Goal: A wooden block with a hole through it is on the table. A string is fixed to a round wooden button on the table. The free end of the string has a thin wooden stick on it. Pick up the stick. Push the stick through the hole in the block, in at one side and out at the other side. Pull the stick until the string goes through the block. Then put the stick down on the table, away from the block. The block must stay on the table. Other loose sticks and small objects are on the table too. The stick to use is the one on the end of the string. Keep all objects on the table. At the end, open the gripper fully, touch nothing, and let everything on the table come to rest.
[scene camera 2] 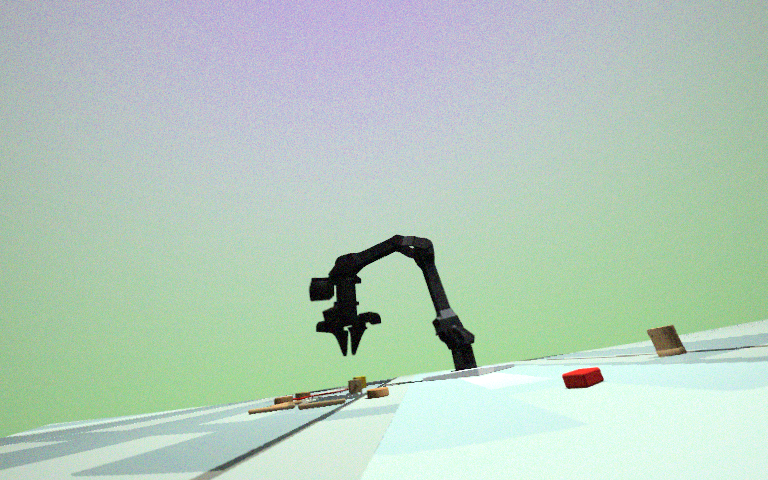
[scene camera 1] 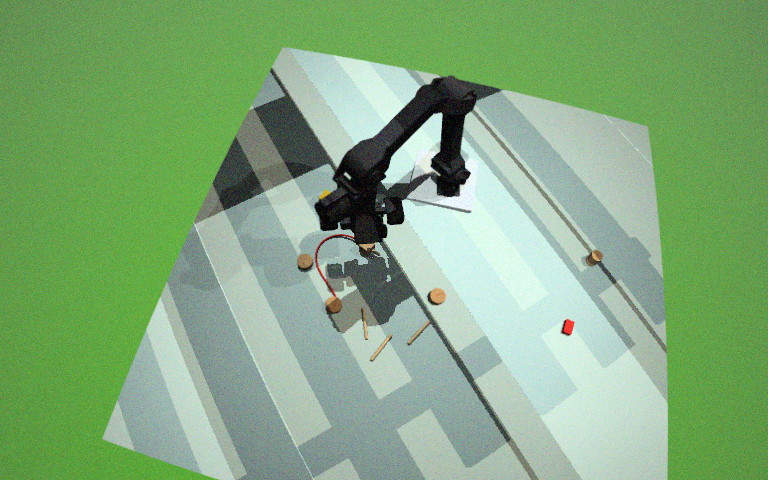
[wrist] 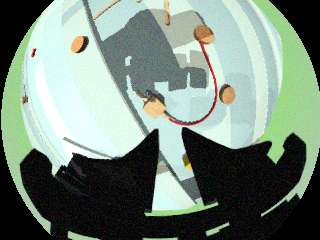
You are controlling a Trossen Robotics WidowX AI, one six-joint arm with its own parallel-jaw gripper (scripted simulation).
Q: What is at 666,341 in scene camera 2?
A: A wooden cylinder.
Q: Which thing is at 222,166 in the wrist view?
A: The gripper.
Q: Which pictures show the gripper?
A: Scene camera 2, scene camera 1 and the wrist view: all of them.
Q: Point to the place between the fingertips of the gripper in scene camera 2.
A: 349,355
